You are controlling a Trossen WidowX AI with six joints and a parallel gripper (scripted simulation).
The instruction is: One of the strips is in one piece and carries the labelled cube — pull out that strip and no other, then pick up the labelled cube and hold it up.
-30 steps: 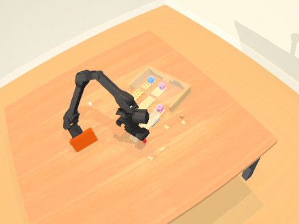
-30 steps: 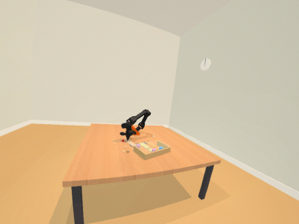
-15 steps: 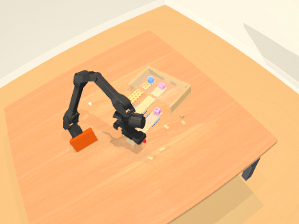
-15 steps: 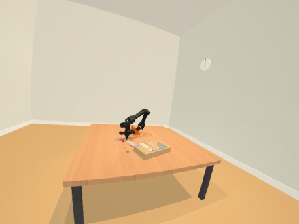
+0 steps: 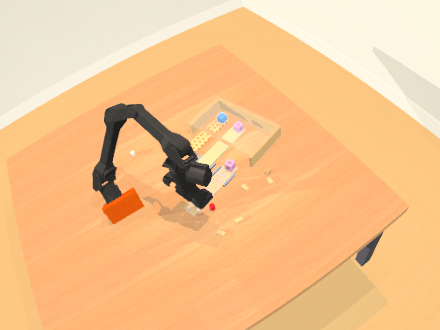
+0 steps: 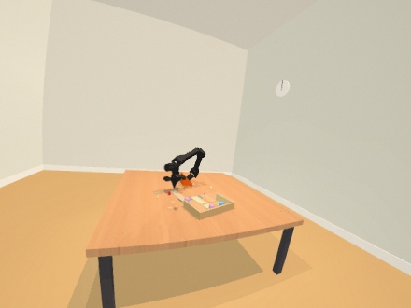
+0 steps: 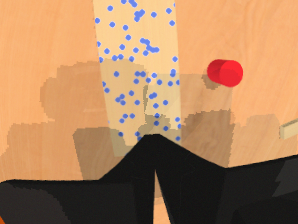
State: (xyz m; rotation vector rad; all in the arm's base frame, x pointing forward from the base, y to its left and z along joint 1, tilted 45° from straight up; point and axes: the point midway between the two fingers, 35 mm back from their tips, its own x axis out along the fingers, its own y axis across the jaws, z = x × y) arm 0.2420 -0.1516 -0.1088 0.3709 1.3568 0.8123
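Right now the blue-dotted strip is 9 cm ahead of my gripper tip, 3 cm to the left of it and 4 cm below it. From my gripper tip the other things lie so: plain yellow strip 18 cm ahead, 17 cm to the left, 4 cm below; then red piece 5 cm ahead, 4 cm to the right, 3 cm below; then orange-dotted strip 15 cm ahead, 26 cm to the left, 4 cm below.
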